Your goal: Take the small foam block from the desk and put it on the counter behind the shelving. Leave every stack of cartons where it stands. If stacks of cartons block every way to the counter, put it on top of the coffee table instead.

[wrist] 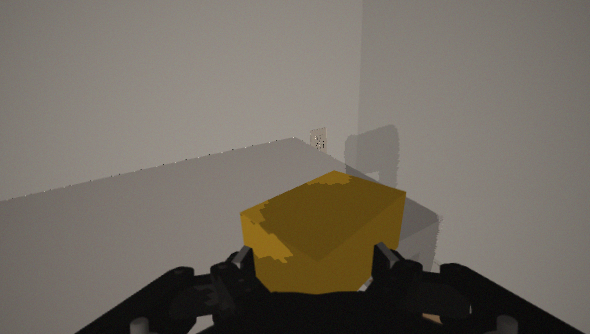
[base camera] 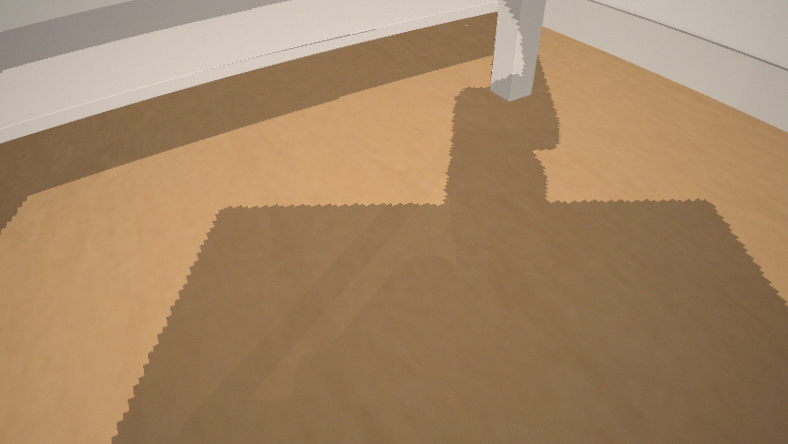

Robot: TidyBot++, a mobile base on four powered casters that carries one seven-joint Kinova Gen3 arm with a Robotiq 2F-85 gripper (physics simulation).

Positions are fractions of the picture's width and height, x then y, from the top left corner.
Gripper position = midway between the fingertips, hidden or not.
my gripper: wrist 0.53,0.77; not seen in the base camera view (out of frame)
small yellow foam block: wrist 0.54,0.71; not seen in the base camera view (out of frame)
